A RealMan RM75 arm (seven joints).
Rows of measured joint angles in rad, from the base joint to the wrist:
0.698, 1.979, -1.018, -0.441, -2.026, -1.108, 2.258
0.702, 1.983, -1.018, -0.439, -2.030, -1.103, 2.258
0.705, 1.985, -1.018, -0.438, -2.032, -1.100, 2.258
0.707, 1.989, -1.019, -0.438, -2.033, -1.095, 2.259
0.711, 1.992, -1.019, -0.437, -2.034, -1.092, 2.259
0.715, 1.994, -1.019, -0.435, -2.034, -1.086, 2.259
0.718, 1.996, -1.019, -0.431, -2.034, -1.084, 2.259
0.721, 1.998, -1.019, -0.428, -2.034, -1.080, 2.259
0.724, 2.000, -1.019, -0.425, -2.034, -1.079, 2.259
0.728, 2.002, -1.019, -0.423, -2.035, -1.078, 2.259
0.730, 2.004, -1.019, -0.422, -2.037, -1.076, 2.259
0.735, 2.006, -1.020, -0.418, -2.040, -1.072, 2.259
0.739, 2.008, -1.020, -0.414, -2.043, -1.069, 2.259
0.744, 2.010, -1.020, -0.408, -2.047, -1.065, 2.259
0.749, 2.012, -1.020, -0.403, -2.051, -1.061, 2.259
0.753, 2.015, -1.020, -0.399, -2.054, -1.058, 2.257
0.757, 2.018, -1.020, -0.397, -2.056, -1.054, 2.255
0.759, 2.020, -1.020, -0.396, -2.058, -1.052, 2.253
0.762, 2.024, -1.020, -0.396, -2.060, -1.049, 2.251
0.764, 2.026, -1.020, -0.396, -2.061, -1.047, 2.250
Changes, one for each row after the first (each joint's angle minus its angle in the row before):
0.004, 0.004, 0.000, 0.002, -0.004, 0.005, 0.000
0.003, 0.002, 0.000, 0.001, -0.002, 0.003, 0.000
0.002, 0.004, -0.001, 0.000, -0.001, 0.005, 0.001
0.004, 0.003, 0.000, 0.001, -0.001, 0.003, 0.000
0.004, 0.002, 0.000, 0.002, 0.000, 0.006, 0.000
0.003, 0.002, 0.000, 0.004, 0.000, 0.002, 0.000
0.003, 0.002, 0.000, 0.003, 0.000, 0.004, 0.000
0.003, 0.002, 0.000, 0.003, 0.000, 0.001, 0.000
0.004, 0.002, 0.000, 0.002, -0.001, 0.001, 0.000
0.002, 0.002, 0.000, 0.001, -0.002, 0.002, 0.000
0.005, 0.002, -0.001, 0.004, -0.003, 0.004, 0.000
0.004, 0.002, 0.000, 0.004, -0.003, 0.003, 0.000
0.005, 0.002, 0.000, 0.006, -0.004, 0.004, 0.000
0.005, 0.002, 0.000, 0.005, -0.004, 0.004, 0.000
0.004, 0.003, 0.000, 0.004, -0.003, 0.003, -0.002
0.004, 0.003, 0.000, 0.002, -0.002, 0.004, -0.002
0.002, 0.002, 0.000, 0.001, -0.002, 0.002, -0.002
0.003, 0.004, 0.000, 0.000, -0.002, 0.003, -0.002
0.002, 0.002, 0.000, 0.000, -0.001, 0.002, -0.001

